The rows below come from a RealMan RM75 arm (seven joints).
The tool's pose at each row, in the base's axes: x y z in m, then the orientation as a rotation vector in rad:
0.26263 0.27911 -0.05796 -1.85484 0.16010 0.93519
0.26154 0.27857 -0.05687 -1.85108 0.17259 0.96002
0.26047 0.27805 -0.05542 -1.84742 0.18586 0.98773
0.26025 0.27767 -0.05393 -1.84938 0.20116 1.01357
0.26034 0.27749 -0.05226 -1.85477 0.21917 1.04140
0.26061 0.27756 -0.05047 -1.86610 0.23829 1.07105
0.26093 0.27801 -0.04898 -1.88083 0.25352 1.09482
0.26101 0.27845 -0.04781 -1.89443 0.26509 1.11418
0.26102 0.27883 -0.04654 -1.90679 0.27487 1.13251
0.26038 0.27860 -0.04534 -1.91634 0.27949 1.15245
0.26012 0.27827 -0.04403 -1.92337 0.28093 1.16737
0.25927 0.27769 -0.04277 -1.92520 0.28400 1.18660
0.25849 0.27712 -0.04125 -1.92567 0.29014 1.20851
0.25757 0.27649 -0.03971 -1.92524 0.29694 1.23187
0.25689 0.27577 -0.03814 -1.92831 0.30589 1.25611
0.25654 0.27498 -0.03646 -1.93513 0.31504 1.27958
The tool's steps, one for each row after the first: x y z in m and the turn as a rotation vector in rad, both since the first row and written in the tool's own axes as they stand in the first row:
-0.00163 0.00001 -0.00008 -0.00042 -0.01138 0.02085
-0.00348 -0.00026 -0.00022 -0.00177 -0.02410 0.04381
-0.00473 -0.00105 -0.00070 -0.00716 -0.03270 0.06806
-0.00583 -0.00222 -0.00121 -0.01566 -0.04006 0.09570
-0.00681 -0.00368 -0.00164 -0.02988 -0.04579 0.12593
-0.00744 -0.00514 -0.00172 -0.04640 -0.04831 0.15092
-0.00804 -0.00624 -0.00162 -0.06157 -0.05009 0.17091
-0.00876 -0.00734 -0.00155 -0.07586 -0.05241 0.18894
-0.01006 -0.00779 -0.00163 -0.08958 -0.05878 0.20399
-0.01121 -0.00845 -0.00202 -0.10027 -0.06439 0.21392
-0.01280 -0.00866 -0.00229 -0.10756 -0.07368 0.22639
-0.01451 -0.00911 -0.00264 -0.11394 -0.08372 0.24206
-0.01635 -0.00946 -0.00296 -0.12001 -0.09458 0.25880
-0.01806 -0.00992 -0.00350 -0.12902 -0.10373 0.27789
-0.01965 -0.01058 -0.00429 -0.14107 -0.11090 0.29719

